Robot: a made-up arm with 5 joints. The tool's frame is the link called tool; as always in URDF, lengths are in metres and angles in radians. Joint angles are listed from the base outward. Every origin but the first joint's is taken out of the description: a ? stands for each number. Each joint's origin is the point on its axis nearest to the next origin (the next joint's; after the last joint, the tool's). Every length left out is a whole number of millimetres.
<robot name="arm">
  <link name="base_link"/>
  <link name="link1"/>
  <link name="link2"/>
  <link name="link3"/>
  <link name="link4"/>
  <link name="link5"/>
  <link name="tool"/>
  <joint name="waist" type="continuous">
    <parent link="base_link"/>
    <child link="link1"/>
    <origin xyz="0 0 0.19" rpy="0 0 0"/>
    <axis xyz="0 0 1"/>
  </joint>
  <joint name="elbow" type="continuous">
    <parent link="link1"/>
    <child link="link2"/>
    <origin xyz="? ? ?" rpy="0 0 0"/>
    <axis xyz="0 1 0"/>
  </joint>
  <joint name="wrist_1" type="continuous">
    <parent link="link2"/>
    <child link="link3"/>
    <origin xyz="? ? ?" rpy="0 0 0"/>
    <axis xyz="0 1 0"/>
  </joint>
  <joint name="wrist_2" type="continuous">
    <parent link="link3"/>
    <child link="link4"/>
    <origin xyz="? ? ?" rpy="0 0 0"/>
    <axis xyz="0 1 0"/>
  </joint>
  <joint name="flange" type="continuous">
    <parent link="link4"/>
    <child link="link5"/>
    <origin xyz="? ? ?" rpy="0 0 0"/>
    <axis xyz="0 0 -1"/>
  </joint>
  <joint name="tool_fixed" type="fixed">
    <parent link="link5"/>
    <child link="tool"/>
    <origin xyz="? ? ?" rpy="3.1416 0 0"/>
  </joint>
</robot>
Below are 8 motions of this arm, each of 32 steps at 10 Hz.
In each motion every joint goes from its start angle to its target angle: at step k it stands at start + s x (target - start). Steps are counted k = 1, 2, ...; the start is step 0. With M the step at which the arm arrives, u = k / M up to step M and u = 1 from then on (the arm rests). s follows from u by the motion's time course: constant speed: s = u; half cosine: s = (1 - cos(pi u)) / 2; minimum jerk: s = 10 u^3 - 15 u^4 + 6 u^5.
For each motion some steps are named. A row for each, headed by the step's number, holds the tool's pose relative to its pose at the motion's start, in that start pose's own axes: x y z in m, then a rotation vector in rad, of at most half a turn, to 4 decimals.
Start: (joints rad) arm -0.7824 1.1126 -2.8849 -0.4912 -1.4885
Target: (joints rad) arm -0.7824 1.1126 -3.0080 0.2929 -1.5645
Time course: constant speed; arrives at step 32
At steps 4, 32:
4: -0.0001 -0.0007 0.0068 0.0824 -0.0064 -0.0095
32: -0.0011 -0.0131 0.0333 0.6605 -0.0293 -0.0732

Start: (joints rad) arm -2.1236 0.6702 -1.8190 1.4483 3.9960
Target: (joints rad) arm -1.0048 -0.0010 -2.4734 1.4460 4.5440
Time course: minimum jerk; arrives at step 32
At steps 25, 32:
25: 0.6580 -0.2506 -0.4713 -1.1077 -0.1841 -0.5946
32: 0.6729 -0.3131 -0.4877 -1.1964 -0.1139 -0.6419

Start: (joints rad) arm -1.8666 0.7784 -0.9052 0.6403 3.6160
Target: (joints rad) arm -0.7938 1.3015 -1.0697 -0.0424 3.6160
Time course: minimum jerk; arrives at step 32
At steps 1, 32:
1: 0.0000 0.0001 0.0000 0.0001 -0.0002 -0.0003
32: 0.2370 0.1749 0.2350 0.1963 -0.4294 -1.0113

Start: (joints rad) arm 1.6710 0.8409 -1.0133 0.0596 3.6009
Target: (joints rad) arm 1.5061 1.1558 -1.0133 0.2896 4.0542
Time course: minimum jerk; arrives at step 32
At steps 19, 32:
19: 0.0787 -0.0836 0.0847 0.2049 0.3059 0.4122
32: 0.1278 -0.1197 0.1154 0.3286 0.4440 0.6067

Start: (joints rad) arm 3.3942 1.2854 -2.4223 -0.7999 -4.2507
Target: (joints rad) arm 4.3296 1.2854 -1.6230 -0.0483 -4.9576
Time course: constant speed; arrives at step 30
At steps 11, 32:
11: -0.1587 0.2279 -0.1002 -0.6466 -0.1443 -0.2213
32: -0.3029 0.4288 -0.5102 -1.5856 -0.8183 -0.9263

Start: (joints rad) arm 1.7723 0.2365 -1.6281 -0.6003 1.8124
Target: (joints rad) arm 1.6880 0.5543 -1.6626 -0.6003 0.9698
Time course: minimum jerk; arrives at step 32
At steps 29, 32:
29: 0.1007 0.1778 -0.0030 -0.3000 0.0310 -0.8537
32: 0.1015 0.1790 -0.0033 -0.3024 0.0303 -0.8597

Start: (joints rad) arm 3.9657 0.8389 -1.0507 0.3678 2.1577
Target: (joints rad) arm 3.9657 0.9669 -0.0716 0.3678 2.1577
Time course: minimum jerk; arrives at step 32
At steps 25, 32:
25: 0.2782 0.4182 0.0721 -0.8542 0.5681 0.0000
32: 0.2989 0.4493 0.0548 -0.9218 0.6131 0.0000

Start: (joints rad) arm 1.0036 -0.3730 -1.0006 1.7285 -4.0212
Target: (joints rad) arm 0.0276 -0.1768 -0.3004 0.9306 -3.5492
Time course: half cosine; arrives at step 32
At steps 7, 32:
7: 0.0253 -0.0413 0.0398 -0.0341 -0.0221 0.1572
32: 0.2619 -0.0717 0.3995 -0.3783 -0.1653 1.3632

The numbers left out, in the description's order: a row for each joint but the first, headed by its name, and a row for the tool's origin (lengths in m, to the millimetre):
elbow: 0 0 0
wrist_1: 0.047 0 0.253
wrist_2: 0.094 0 -0.417
flange: 0.065 0 -0.083
tool: 0 0 0

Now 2 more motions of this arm.
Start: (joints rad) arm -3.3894 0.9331 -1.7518 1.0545 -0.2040
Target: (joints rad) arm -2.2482 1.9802 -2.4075 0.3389 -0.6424
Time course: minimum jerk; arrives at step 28
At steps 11, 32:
11: 0.0387 -0.2180 0.1208 -0.0888 0.0774 -0.4760
32: -0.2144 -0.5492 0.4495 -0.2055 0.2401 -1.5775

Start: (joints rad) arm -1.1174 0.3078 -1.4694 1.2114 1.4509
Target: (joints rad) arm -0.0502 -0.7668 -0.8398 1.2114 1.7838
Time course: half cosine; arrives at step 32
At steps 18, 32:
18: -0.3050 0.1981 -0.1483 0.2555 -0.0474 -0.4395
32: -0.3684 0.3955 -0.1895 0.3828 -0.1982 -0.7318

